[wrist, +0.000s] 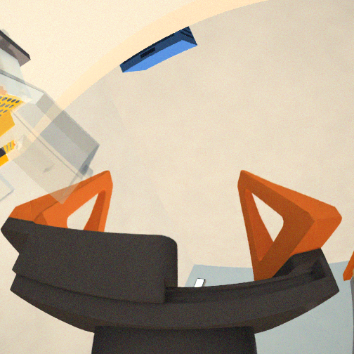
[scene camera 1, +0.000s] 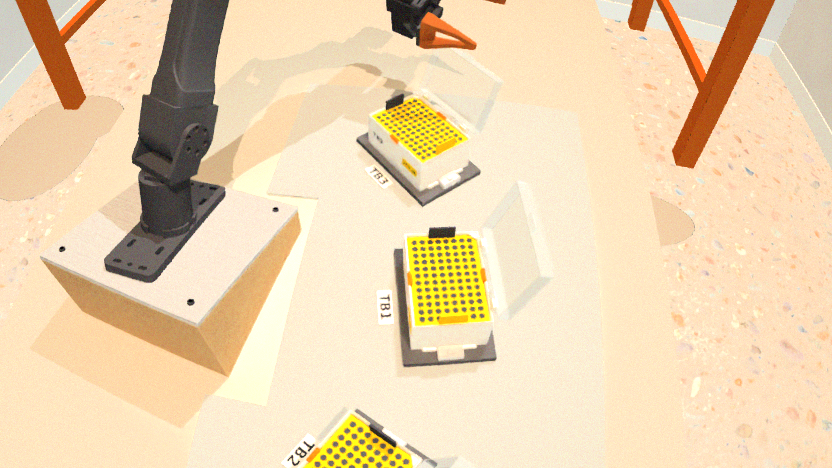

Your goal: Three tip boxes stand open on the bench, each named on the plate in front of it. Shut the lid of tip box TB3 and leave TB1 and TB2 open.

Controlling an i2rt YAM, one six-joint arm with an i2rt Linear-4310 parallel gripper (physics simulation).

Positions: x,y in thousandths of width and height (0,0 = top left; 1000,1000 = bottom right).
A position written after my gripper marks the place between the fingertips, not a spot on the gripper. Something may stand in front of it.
In view: my gripper (scene camera 1: 591,50).
My gripper shows as well in the wrist view (wrist: 493,501).
